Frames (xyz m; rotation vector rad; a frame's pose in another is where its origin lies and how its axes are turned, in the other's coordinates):
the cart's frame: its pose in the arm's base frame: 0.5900 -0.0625 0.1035 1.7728 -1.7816 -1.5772
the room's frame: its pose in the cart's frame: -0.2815 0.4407 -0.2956 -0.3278 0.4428 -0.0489
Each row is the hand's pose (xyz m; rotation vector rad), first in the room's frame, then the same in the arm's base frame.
Working: the room's frame: its pose in the arm's base frame: 0.6118 -0.1114 0.7018 1.8298 -1.2125 -1.2706

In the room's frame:
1: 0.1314 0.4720 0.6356 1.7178 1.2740 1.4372
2: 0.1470 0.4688 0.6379 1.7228 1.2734 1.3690
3: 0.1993 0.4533 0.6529 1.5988 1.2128 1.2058
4: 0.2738 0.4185 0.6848 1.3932 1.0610 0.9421
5: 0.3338 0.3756 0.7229 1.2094 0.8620 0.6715
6: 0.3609 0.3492 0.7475 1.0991 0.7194 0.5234
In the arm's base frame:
1: -0.1253 -0.4065 0.8188 1.0708 -1.9363 1.8918
2: -0.1244 -0.4194 0.8092 1.1494 -1.9318 1.8766
3: -0.1264 -0.4605 0.7704 1.3601 -1.9291 1.6603
4: -0.1347 -0.5136 0.7004 1.6734 -1.9223 1.2449
5: -0.1479 -0.5500 0.6270 1.9534 -1.9030 0.7830
6: -0.1583 -0.5635 0.5852 2.0816 -1.8888 0.4786

